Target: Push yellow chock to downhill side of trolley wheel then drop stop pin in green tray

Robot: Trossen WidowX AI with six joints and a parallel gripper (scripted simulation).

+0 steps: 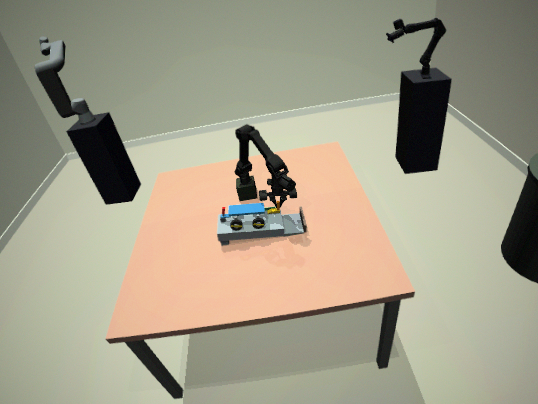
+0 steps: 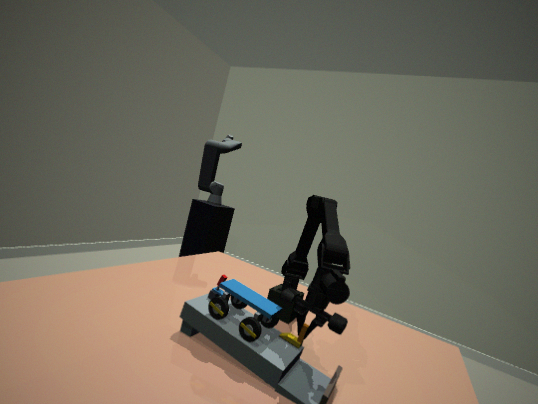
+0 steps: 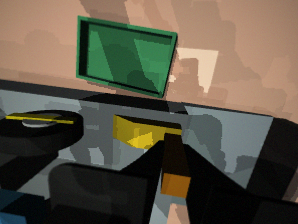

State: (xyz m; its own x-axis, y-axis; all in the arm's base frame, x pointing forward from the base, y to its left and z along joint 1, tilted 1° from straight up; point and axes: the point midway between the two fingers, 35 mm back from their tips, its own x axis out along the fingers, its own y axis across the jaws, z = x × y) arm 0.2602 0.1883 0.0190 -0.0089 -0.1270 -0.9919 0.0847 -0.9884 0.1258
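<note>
Right now the stop pin is 270 mm to the right of my gripper tip, 60 mm ahead of it and 50 mm above it. From my gripper tip the other things lie so: green tray: 100 mm below, 80 mm to the right, 60 mm behind; yellow chock: 20 mm to the right, 10 mm below; upright end plate: 120 mm to the left, 60 mm below, 50 mm ahead.
</note>
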